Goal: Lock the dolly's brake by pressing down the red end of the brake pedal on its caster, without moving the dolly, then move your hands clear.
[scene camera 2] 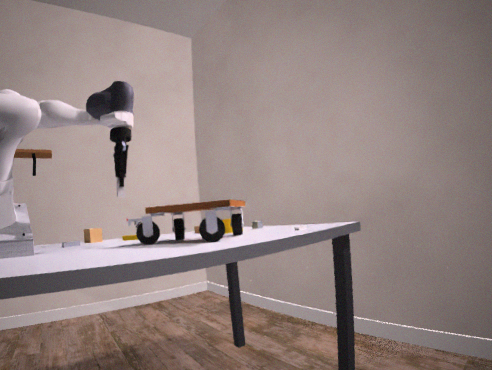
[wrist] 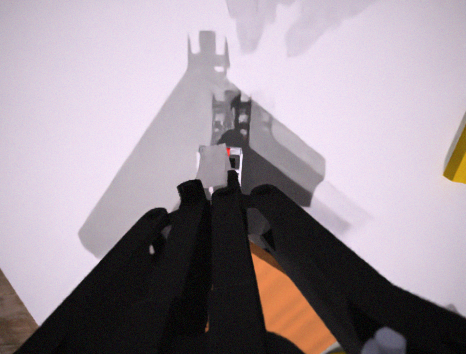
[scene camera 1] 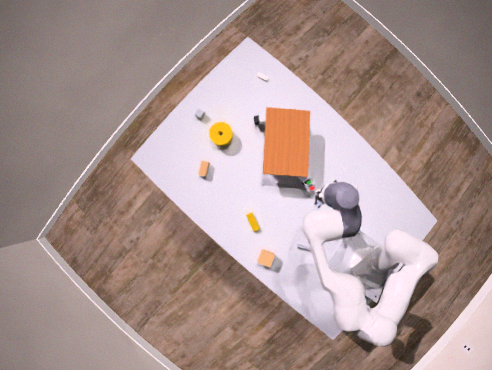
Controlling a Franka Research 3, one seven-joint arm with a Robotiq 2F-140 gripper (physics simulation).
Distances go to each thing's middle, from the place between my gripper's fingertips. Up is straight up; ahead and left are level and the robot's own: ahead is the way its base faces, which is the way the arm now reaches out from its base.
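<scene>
Taking the dolly (scene camera 1: 287, 131), my gripper is 21 cm short of it and 11 cm to the left of it, and it's also 10 cm above the dolly.
</scene>
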